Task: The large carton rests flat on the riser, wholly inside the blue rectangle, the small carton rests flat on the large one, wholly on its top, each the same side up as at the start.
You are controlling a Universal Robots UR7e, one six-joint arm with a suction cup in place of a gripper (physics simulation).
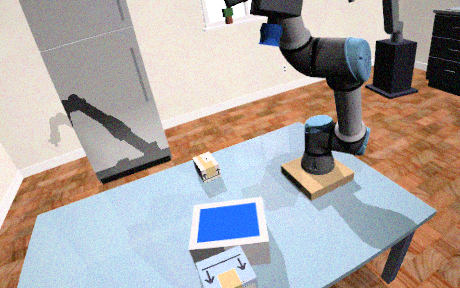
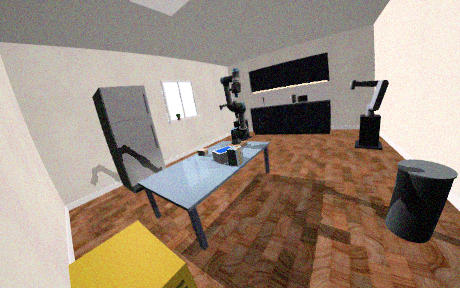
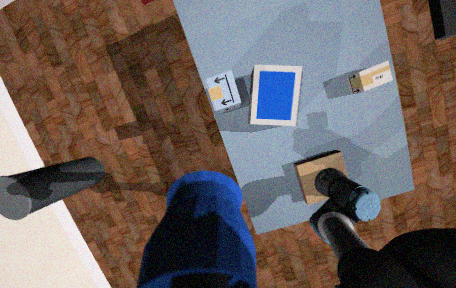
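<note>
The large carton (image 1: 226, 264) (image 2: 234, 156) (image 3: 223, 93) stands on the table close beside the riser, its light top face showing two arrows, a line and a yellow patch. The riser (image 1: 193, 230) (image 2: 218, 157) (image 3: 255, 95) is a white block with the blue rectangle (image 1: 229, 222) (image 3: 276, 95) on top, and no carton stands on it. The small carton (image 1: 207, 166) (image 2: 202, 152) (image 3: 374, 77) stands on the table on the riser's other side, with tape and arrows. My gripper, a blue suction cup (image 1: 270, 43) (image 3: 204, 176), is open and holds nothing, high above the table.
The arm's base stands on a wooden block (image 1: 318, 185) (image 3: 306, 180) on the table (image 1: 125, 230) (image 2: 182, 175). A grey fridge (image 1: 95, 90) (image 2: 131, 135), a yellow box (image 2: 132, 255), a dark barrel (image 2: 420, 205) and another arm on a black pedestal (image 1: 395, 67) (image 2: 369, 131) stand around.
</note>
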